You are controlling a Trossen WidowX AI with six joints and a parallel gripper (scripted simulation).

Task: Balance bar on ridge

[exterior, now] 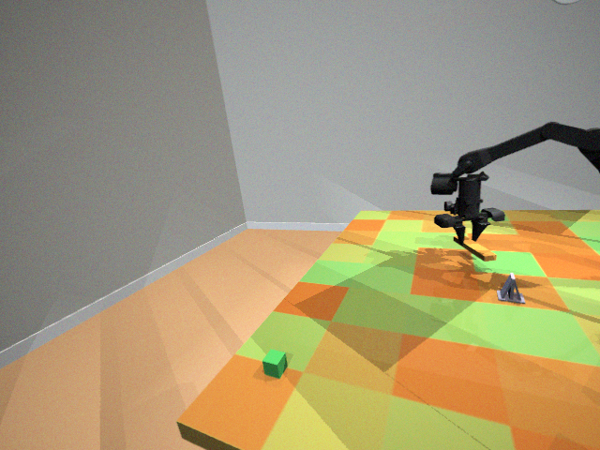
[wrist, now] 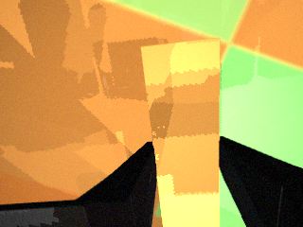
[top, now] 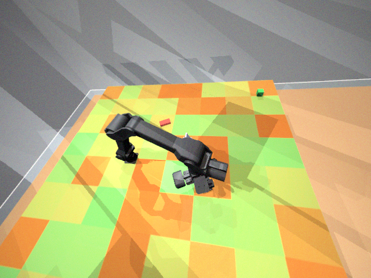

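My gripper tip is 30 mm to the right of the orange bar and 10 mm past it. From my gripper tip the other things lie so: red block: 350 mm to the left, 230 mm behind, 40 mm below; green cube: 600 mm to the left, 360 mm ahead, 30 mm below.
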